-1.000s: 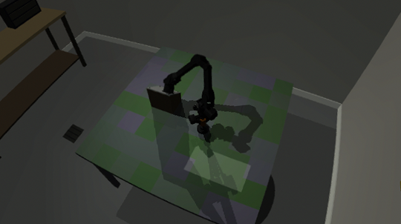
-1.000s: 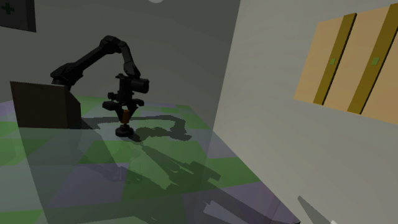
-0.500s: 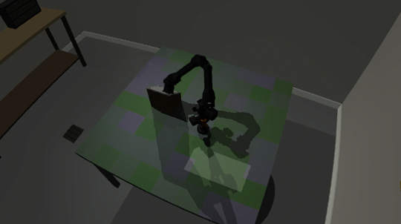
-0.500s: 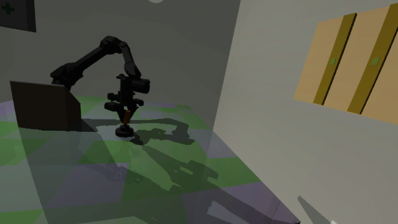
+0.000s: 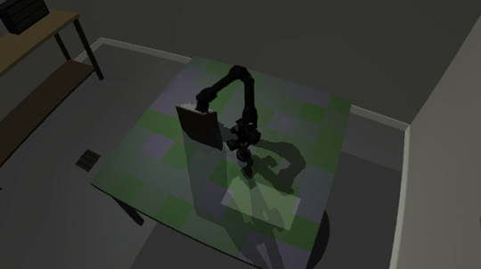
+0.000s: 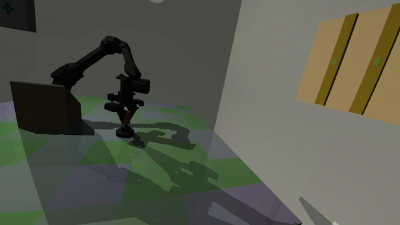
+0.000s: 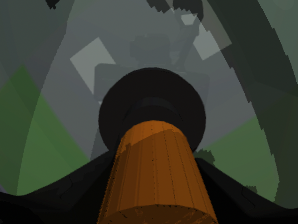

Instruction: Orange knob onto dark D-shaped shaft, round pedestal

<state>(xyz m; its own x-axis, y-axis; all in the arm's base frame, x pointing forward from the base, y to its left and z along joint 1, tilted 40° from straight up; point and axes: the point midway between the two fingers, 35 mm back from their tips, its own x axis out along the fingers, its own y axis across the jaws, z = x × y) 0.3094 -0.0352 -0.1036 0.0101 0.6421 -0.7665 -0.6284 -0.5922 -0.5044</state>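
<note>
Right now my gripper tip is 2 cm below the orange knob. From my gripper tip the other things lie so: dark round pedestal (4 cm below).
</note>
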